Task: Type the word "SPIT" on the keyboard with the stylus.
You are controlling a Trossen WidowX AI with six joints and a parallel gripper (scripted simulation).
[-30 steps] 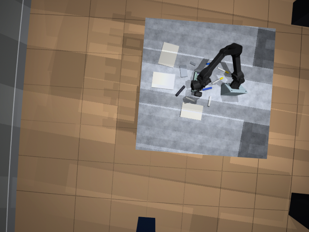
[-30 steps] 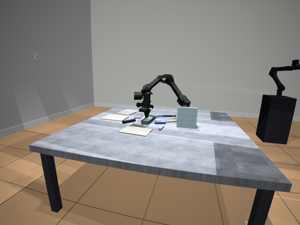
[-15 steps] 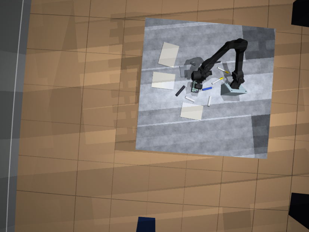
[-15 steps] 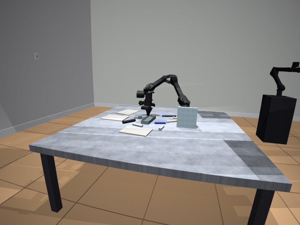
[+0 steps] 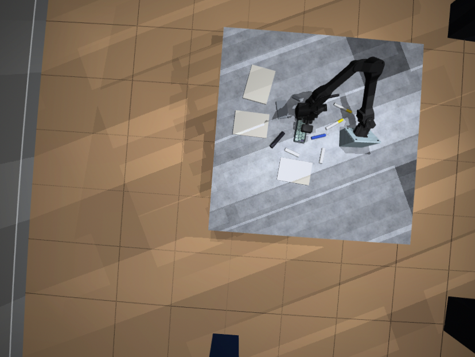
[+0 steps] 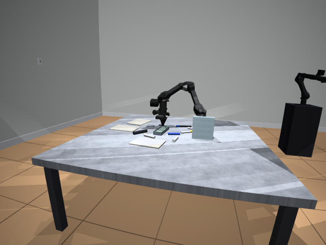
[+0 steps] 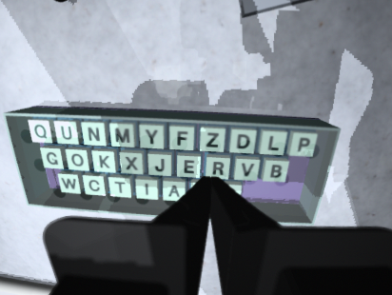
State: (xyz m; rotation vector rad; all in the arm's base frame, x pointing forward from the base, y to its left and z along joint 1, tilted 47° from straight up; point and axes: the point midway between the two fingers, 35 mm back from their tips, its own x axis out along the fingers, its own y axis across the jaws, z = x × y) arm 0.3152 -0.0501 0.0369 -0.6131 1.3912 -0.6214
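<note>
Right now my gripper tip is 14 cm past the blue stylus, 7 cm to the right of it and 3 cm above it. From my gripper tip the other things lie so: grey slab: 13 cm ahead, 7 cm to the right, 4 cm below.
</note>
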